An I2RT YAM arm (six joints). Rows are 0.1 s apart.
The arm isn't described. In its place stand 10 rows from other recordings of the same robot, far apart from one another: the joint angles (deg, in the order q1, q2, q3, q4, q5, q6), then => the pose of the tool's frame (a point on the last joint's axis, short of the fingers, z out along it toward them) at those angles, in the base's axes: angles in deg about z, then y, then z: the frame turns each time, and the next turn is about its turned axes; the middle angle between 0 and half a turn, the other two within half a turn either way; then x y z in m.
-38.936, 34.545, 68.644, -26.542, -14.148, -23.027 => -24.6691, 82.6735, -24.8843, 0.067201, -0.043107, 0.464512
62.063, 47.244, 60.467, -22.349, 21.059, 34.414 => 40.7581, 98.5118, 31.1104, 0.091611, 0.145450, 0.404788
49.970, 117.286, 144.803, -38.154, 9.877, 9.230 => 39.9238, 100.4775, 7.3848, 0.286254, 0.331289, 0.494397
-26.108, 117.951, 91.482, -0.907, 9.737, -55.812 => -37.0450, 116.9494, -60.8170, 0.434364, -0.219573, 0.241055
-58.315, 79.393, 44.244, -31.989, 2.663, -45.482 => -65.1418, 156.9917, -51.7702, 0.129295, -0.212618, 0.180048
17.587, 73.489, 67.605, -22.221, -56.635, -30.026 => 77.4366, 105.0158, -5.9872, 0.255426, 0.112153, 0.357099
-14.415, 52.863, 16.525, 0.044, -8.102, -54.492 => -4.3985, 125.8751, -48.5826, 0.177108, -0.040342, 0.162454
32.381, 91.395, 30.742, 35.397, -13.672, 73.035 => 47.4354, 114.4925, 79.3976, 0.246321, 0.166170, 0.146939
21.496, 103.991, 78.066, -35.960, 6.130, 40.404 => 8.6573, 151.2778, 29.1016, 0.356781, 0.136426, 0.220031
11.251, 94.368, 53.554, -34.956, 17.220, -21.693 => -40.3304, 157.7995, -71.1089, 0.287755, 0.046498, 0.157322
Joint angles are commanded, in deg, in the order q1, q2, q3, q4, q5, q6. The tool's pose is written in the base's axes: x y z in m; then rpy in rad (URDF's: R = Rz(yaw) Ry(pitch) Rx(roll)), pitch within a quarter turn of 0, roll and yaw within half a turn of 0. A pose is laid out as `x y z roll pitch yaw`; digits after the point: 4 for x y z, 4 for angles.
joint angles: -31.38, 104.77, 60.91, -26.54, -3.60, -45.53
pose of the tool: 0.2934 -0.1763 0.1391 -2.9341 0.2809 -2.8543
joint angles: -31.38, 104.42, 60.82, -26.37, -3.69, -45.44
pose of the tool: 0.2932 -0.1762 0.1408 -2.9298 0.2873 -2.8541
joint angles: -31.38, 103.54, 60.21, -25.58, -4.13, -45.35
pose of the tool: 0.2921 -0.1752 0.1435 -2.9209 0.3054 -2.8502
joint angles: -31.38, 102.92, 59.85, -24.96, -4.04, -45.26
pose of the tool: 0.2915 -0.1749 0.1458 -2.9084 0.3149 -2.8485
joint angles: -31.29, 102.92, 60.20, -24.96, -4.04, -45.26
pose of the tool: 0.2930 -0.1751 0.1474 -2.9036 0.3190 -2.8454
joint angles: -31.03, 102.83, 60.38, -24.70, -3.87, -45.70
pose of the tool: 0.2947 -0.1745 0.1489 -2.8919 0.3212 -2.8312
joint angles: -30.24, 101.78, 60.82, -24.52, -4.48, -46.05
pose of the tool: 0.2983 -0.1707 0.1570 -2.8732 0.3461 -2.8015
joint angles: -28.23, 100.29, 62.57, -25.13, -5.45, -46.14
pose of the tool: 0.3079 -0.1614 0.1734 -2.8452 0.3867 -2.7476
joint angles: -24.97, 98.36, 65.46, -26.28, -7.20, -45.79
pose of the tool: 0.3216 -0.1448 0.1981 -2.8112 0.4494 -2.6674
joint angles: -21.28, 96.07, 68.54, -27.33, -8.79, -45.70
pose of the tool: 0.3335 -0.1240 0.2267 -2.7596 0.5137 -2.5652
